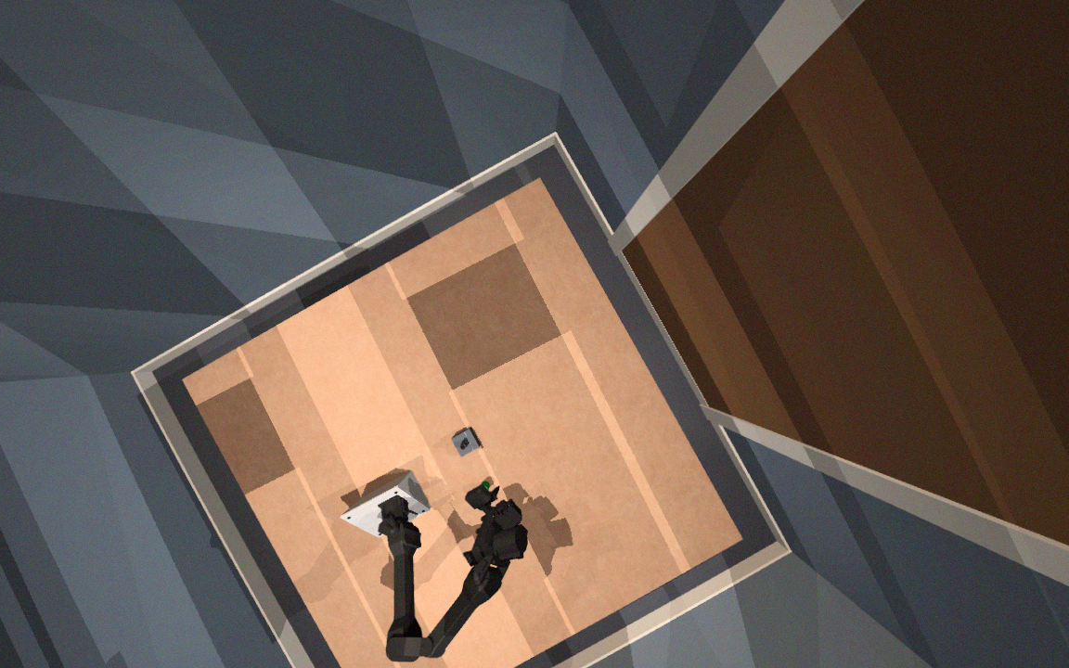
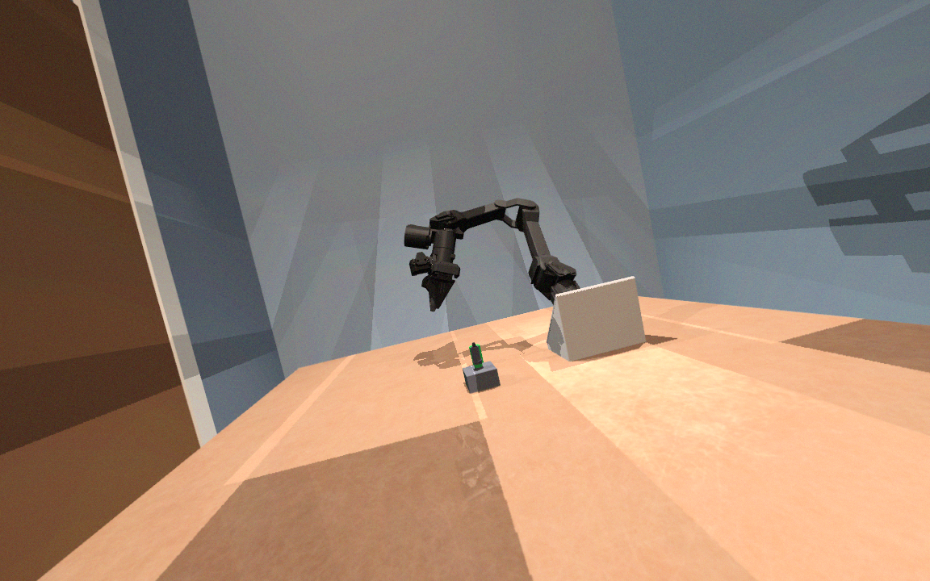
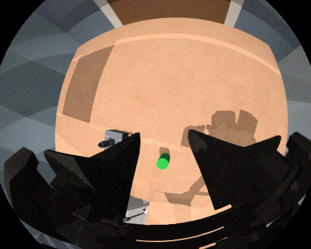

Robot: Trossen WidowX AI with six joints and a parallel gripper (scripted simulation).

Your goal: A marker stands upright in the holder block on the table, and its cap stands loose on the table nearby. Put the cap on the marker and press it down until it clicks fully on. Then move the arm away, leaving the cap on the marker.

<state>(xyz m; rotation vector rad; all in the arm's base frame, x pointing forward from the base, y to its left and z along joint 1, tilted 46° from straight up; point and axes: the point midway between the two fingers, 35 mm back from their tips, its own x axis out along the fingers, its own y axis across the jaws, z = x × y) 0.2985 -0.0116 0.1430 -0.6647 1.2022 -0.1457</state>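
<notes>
The green cap is 80 mm behind my gripper tip and 140 mm below it. Also, from my gripper tip: grey holder block (70 mm behind, 150 mm to the left, 140 mm below).
</notes>
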